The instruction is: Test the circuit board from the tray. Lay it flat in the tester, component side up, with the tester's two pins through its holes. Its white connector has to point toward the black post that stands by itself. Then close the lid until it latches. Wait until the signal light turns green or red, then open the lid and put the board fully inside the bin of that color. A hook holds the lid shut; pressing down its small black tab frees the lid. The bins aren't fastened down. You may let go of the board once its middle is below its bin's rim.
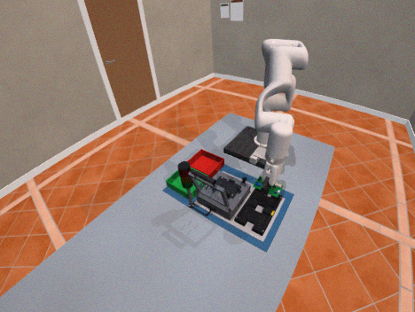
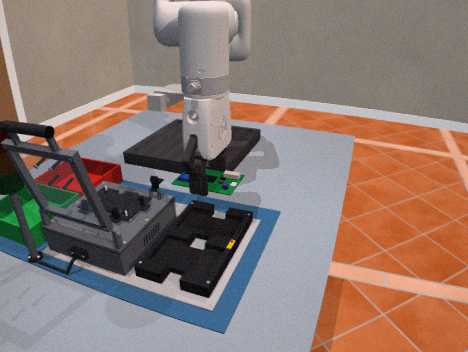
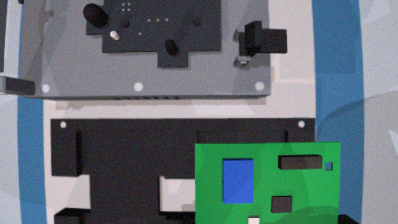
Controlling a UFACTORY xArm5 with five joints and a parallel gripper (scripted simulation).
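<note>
My gripper is now 110 mm to the left of the black catch and 40 mm above it. Also, from my hand: red bin 370 mm to the right, 110 mm below, 40 mm behind; green circuit board right at my hand; clear lid 190 mm ahead, 170 mm to the right, 60 mm above.
</note>
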